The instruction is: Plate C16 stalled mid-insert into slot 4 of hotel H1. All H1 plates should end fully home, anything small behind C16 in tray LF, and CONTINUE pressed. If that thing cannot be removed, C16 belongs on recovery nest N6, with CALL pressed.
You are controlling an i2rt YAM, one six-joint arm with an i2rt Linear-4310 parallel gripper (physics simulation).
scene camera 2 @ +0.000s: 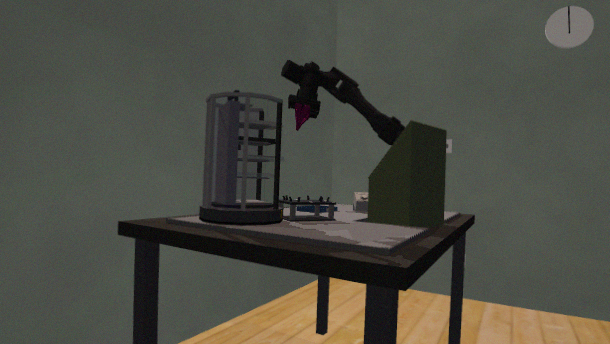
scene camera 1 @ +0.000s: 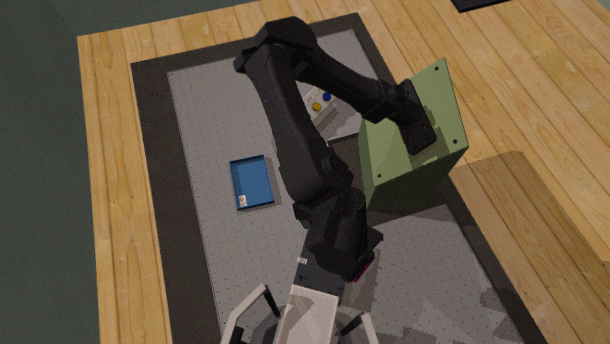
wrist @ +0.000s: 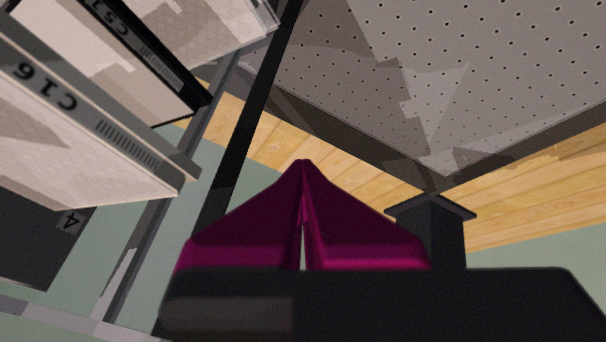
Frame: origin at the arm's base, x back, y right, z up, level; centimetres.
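Where they show: gripper, between the fingertips: (scene camera 2: 296,129) (scene camera 1: 353,279) (wrist: 302,171); arm's base, origin of its link: (scene camera 2: 412,150) (scene camera 1: 410,116).
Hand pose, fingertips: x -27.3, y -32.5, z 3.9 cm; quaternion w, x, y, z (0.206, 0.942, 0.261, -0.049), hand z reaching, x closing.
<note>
Things, the pixels of their top centre, and the offset from my fingertips. "spot": a spot on its surface instead.
- hotel H1, a spot on its surface: (scene camera 2: 241,215) spot: dx -4.7, dy -18.8, dz -25.8 cm
- Plate C16, centre of its top: (wrist: 19,159) (scene camera 1: 306,328) (scene camera 2: 259,122) dx -10.7, dy -5.4, dz +2.0 cm
- slot label 4, a spot on its surface: (wrist: 72,221) spot: dx -10.0, dy -15.8, dz +1.7 cm
- Blue tray LF, centre of its top: (scene camera 1: 250,180) (scene camera 2: 317,206) dx -13.5, dy +38.9, dz -26.8 cm
- dark nest, centre of its top: (scene camera 1: 324,261) (scene camera 2: 306,196) dx -1.4, dy +9.3, dz -21.0 cm
- button box, centre of its top: (scene camera 1: 305,104) (scene camera 2: 380,193) dx +8.0, dy +55.4, dz -20.2 cm
- Plate C51, centre of its top: (wrist: 72,88) (scene camera 2: 252,138) dx -11.7, dy -7.2, dz -3.3 cm
- clear-edged plate, centre of its top: (wrist: 149,13) dx -10.0, dy -4.5, dz -8.6 cm
- dark hotel post, centre of its top: (wrist: 164,339) (scene camera 1: 362,317) dx -2.0, dy -6.8, dz +7.1 cm
My gripper (scene camera 1: 356,279) (scene camera 2: 298,129) (wrist: 302,171) is shut with its magenta fingertips together, nothing between them. It hangs high beside hotel H1 (scene camera 2: 241,215), outside a dark upright post, apart from the plates. Plate C16 (wrist: 112,131) lies level in the hotel at left in the wrist view, near the slot label 4 (wrist: 72,221). Space behind C16 is hidden. Blue tray LF (scene camera 1: 256,181) looks empty. The dark nest (scene camera 1: 316,280) (scene camera 2: 308,202) stands beside the hotel, partly under the arm. The button box (scene camera 1: 311,101) (scene camera 2: 361,201) shows yellow and blue buttons; the arm covers part of it.
Plate C51 (wrist: 150,65) sits in the slot below C16, with a clear-edged plate (wrist: 220,35) beyond. A dark hotel post (wrist: 250,115) stands left of my fingertips. The green arm pedestal (scene camera 1: 382,160) (scene camera 2: 425,175) stands at the board's side.
</note>
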